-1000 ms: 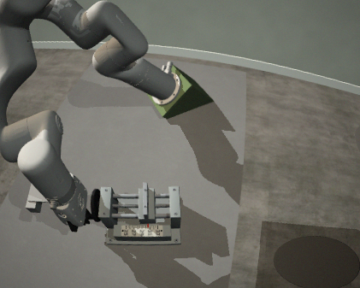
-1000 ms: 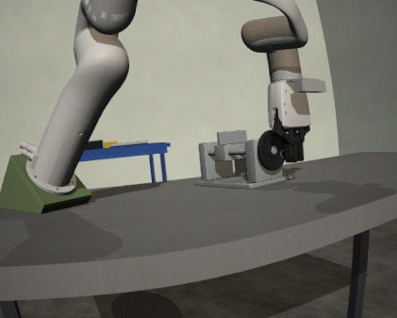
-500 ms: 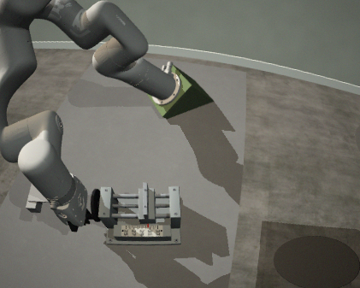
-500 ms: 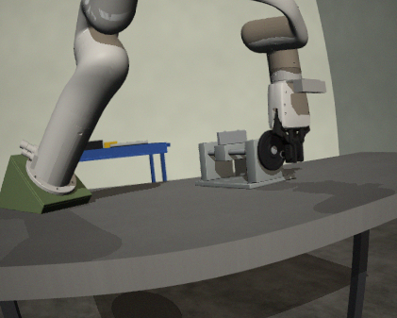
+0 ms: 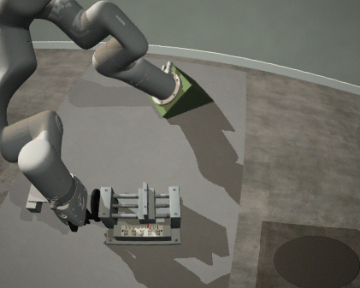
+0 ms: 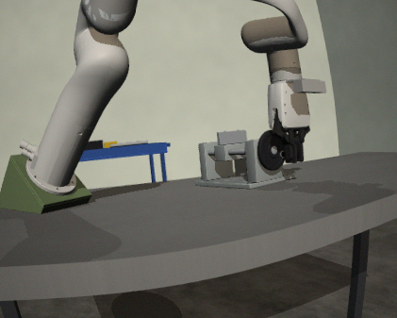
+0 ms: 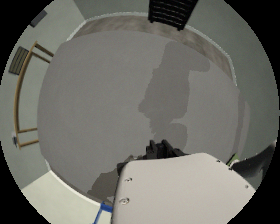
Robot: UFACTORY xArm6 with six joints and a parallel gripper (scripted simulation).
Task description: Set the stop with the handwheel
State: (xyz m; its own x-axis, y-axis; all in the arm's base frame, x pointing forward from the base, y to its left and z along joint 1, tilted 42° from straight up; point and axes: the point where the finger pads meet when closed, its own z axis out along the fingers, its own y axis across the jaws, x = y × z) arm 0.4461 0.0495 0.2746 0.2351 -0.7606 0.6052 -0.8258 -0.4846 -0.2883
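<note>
The black handwheel is 1 cm behind my hand and 2 cm to the left of it. From my hand the other things lie so: movable stop: 6 cm behind, 16 cm to the left, 2 cm above.
</note>
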